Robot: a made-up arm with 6 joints. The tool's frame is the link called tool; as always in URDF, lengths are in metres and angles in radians.
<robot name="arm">
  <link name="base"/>
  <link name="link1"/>
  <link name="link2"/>
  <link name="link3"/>
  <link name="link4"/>
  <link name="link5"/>
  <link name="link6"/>
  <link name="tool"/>
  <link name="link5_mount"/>
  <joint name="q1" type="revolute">
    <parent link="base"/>
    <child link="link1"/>
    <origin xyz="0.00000 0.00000 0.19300" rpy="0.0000 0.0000 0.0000"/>
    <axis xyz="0 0 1"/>
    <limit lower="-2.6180" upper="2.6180"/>
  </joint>
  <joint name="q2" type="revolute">
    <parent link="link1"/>
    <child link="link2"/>
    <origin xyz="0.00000 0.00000 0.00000" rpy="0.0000 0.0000 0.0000"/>
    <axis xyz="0.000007 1 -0.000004"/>
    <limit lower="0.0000" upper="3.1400"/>
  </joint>
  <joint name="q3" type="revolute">
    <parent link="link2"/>
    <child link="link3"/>
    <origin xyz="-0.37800 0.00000 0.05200" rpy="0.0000 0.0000 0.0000"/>
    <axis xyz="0.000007 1 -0.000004"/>
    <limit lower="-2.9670" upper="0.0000"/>
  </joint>
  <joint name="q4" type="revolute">
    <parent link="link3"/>
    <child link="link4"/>
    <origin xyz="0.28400 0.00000 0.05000" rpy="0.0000 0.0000 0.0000"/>
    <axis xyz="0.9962 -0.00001 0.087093"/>
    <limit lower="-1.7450" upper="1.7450"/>
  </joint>
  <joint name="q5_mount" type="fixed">
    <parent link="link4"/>
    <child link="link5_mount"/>
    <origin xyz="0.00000 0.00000 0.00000" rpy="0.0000 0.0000 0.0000"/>
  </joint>
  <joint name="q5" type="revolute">
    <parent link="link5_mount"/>
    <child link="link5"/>
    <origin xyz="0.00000 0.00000 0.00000" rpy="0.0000 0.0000 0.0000"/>
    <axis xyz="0.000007 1 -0.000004"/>
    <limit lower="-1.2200" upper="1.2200"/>
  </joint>
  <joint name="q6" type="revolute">
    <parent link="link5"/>
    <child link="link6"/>
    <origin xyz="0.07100 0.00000 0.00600" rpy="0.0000 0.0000 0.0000"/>
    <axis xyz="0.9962 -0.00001 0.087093"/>
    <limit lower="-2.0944" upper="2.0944"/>
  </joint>
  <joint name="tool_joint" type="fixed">
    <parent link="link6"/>
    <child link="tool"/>
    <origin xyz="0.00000 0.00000 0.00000" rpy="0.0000 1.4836 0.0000"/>
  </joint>
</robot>
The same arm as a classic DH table. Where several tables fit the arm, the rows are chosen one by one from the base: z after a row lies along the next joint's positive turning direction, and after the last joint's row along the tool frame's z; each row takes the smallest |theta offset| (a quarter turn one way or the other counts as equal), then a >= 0, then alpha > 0; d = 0 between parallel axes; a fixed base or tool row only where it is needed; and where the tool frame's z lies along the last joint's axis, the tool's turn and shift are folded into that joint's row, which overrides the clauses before.
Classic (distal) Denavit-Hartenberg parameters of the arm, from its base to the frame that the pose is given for. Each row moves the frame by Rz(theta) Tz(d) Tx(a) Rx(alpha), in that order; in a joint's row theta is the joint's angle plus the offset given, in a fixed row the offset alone. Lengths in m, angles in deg.
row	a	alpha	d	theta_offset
q1	0	-90	0.193	0
q2	-0.3816	0	0	7.83
q3	-0.0251	90	0	77.17
q4	0	-90	0.2873	0
q5	0.0002	90	0	0
q6	0	0	0.0713	0
Joint limits (deg, base to tool): -150..150 0..179.91 -170..0 -99.98..99.98 -69.9..69.9 -120..120

